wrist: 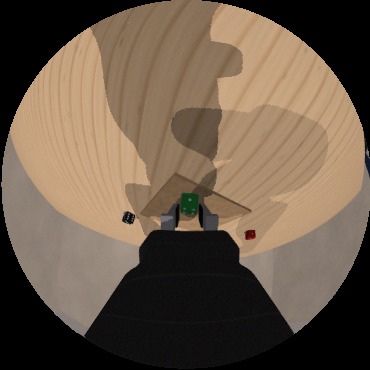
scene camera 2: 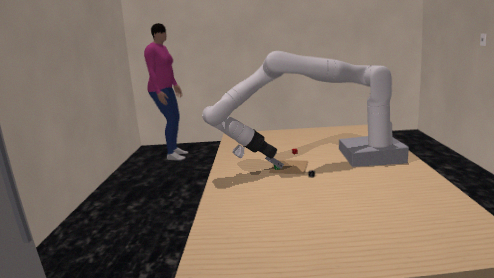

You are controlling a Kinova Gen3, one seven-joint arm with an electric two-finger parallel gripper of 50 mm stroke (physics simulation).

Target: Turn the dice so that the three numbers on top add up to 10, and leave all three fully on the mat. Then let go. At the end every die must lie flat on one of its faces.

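Places are measured from the arm's base along level axes (x right, y ahead, z up), in centimetres.
Pixels of known places: gripper, fingertip midpoint: (wrist: 188, 211) (scene camera 2: 280, 165); arm's base at its link origin: (scene camera 2: 379, 144).
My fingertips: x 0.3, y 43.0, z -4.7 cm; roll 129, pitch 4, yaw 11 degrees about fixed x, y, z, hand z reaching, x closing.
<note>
Ahead of a thing's pixels: the offset from my fingertips to its middle. Level surfaces: height alone.
The green die @[dx -0.3, dy +1.7, dz -0.2 cm] (scene camera 2: 277, 167) (wrist: 189, 203) is at the mat @[dx +1.1, dy -3.7, dz -1.4 cm] (scene camera 2: 300, 170) (wrist: 172, 186), between the tilted gripper's parted fingertips and clear of them on both sides in the wrist view. Pips show on it, but its number on top cannot be told for sure. My gripper (scene camera 2: 280, 165) (wrist: 188, 211) is open, low over the mat. The black die @[dx -10.7, dy -9.8, dz -0.6 cm] (scene camera 2: 311, 173) (wrist: 128, 217) lies off the mat on the table, at the left in the wrist view. The red die @[dx +17.2, dy -10.0, dz -0.6 cm] (scene camera 2: 295, 151) (wrist: 250, 234) lies off the mat, at the right in the wrist view. Its pips are too small to read.
The wooden table @[dz -1.6 cm] (scene camera 2: 320, 225) (wrist: 60, 125) carries the mat, the dice and the arm's grey base block (scene camera 2: 375, 152). Arm shadows fall across the table and mat. A person (scene camera 2: 160, 70) in a pink top stands behind the table's far left end.
</note>
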